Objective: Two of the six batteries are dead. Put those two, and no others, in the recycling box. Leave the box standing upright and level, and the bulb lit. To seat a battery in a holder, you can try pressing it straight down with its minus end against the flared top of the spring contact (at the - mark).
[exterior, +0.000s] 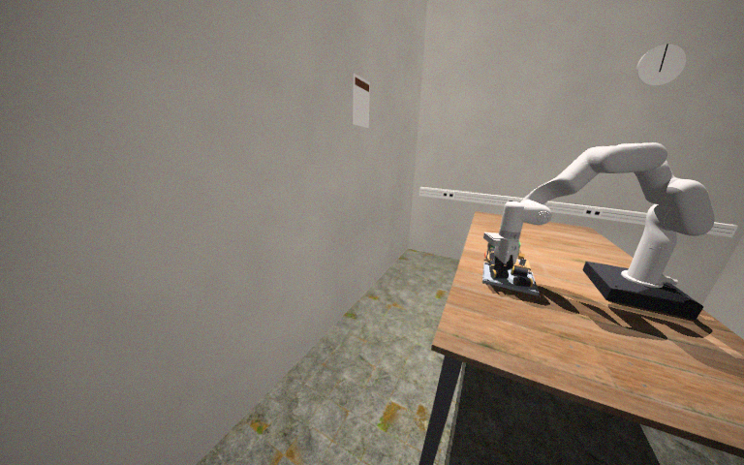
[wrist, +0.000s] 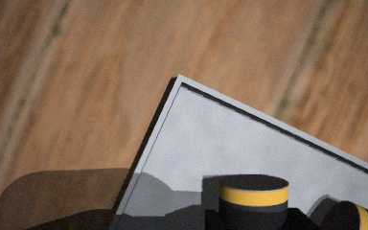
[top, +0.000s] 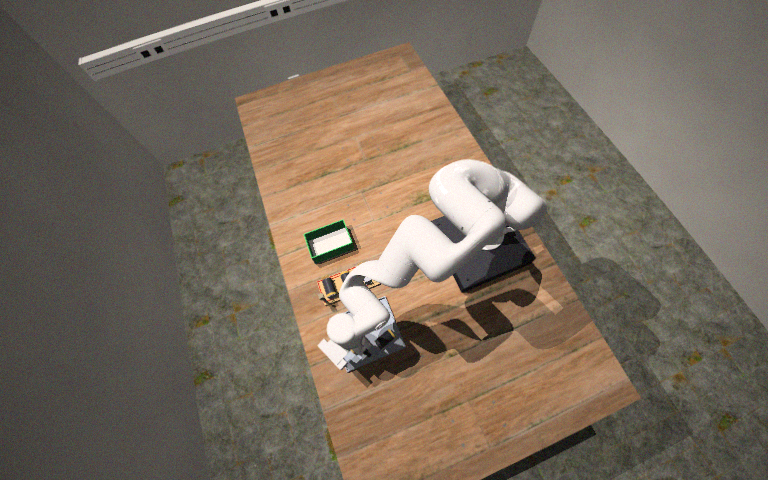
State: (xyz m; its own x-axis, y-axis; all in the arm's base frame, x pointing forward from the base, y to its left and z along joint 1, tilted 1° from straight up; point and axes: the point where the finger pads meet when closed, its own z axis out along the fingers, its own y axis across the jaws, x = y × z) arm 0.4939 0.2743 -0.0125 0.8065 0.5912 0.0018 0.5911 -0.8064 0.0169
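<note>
The grey tray lies 3 cm behind my hand, 3 cm to the right of it and 3 cm below it. Also, from my hand: green recycling box 5 cm ahead, 36 cm to the right, 2 cm below.
</note>
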